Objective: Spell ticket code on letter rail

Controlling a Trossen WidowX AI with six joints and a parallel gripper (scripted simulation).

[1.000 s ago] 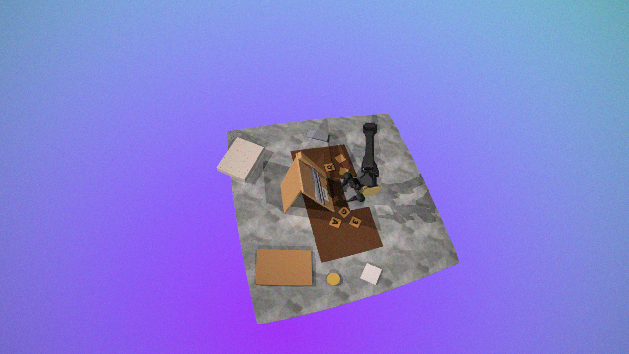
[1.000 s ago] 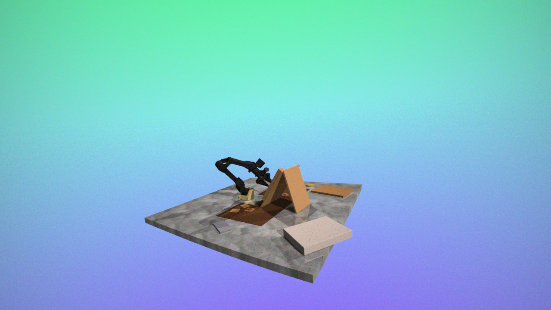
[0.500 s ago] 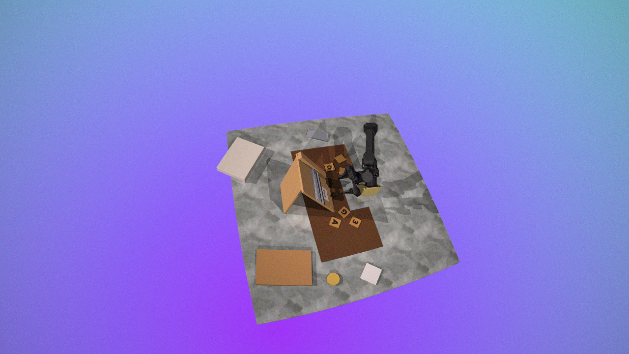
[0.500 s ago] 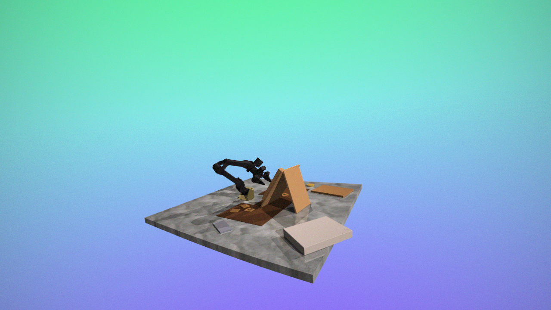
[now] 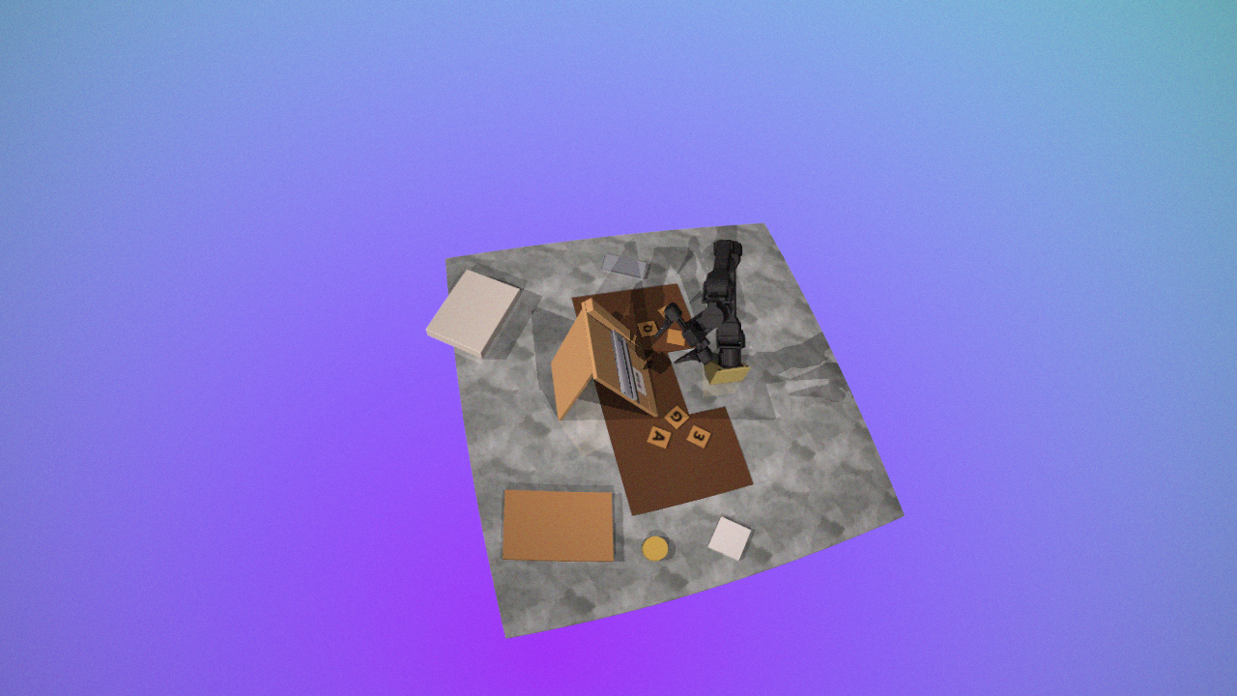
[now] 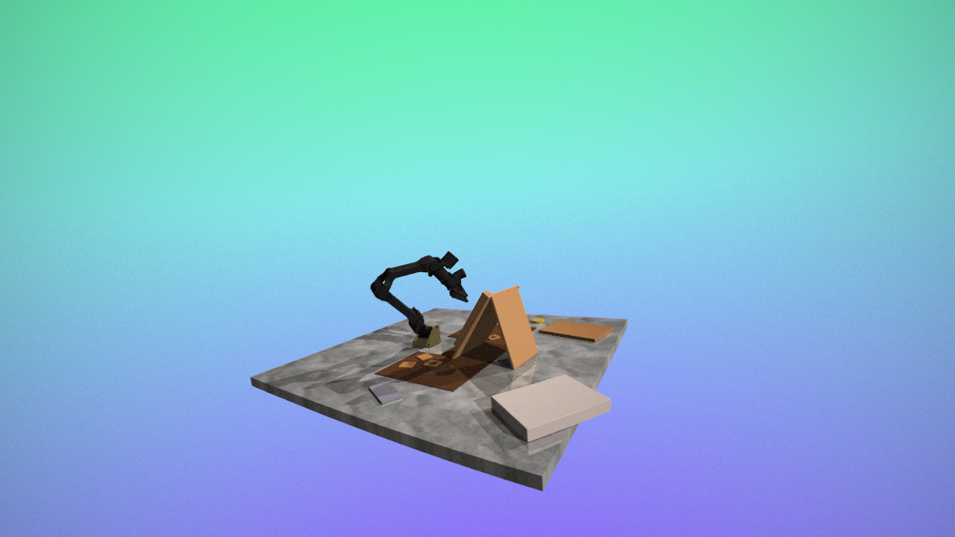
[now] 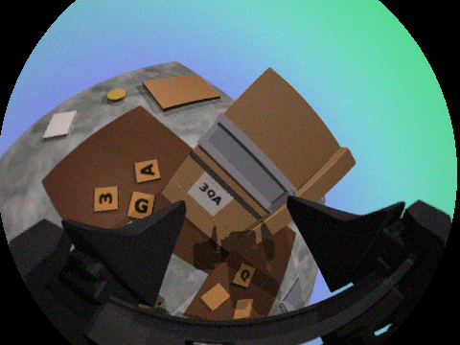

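Now: the white ticket 5 cm ahead of my gripper tip, 1 cm to the left of it and 15 cm below it. From my gripper tip the other things lie so: grey card (3 cm behind, 50 cm to the right, 23 cm below); brown mat (6 cm behind, 1 cm to the right, 23 cm below); yellow disc (11 cm ahead, 50 cm to the left, 22 cm below).
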